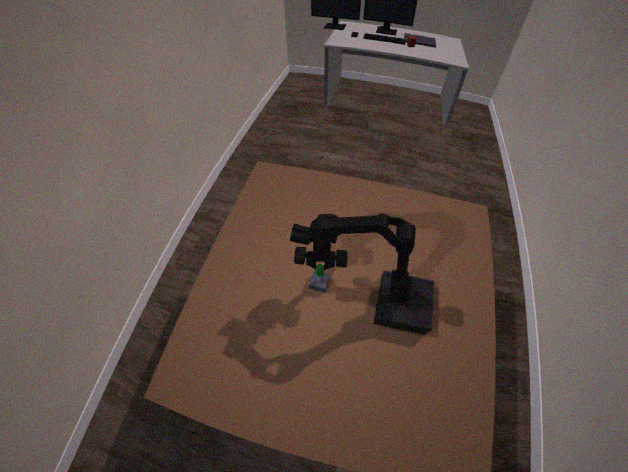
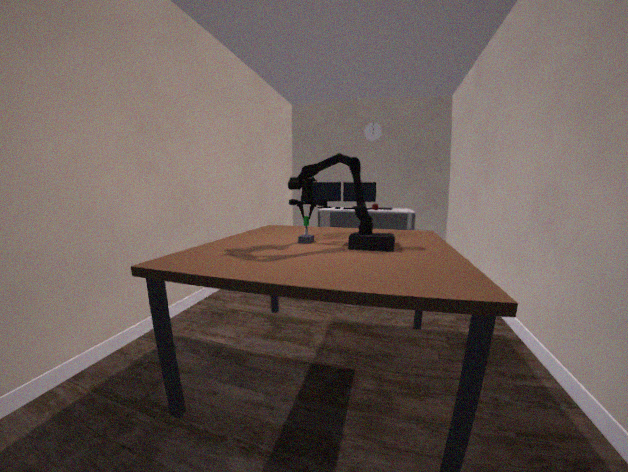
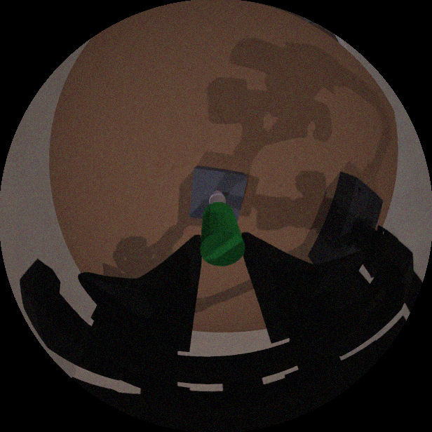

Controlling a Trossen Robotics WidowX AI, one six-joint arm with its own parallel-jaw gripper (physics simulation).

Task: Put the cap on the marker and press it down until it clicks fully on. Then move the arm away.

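My gripper is shut on the green cap, with a black finger on either side of it. The cap is upright, open end down, over the marker. The marker is pale and slim and stands in a small blue-grey block on the table. A short pale stretch of it shows between the cap and the block. The cap's lower end is at the marker's top; how far it sits over the marker is hidden.
The arm's dark base stands on the brown table, to the right of the block. A white desk with monitors and a red cup stands far behind.
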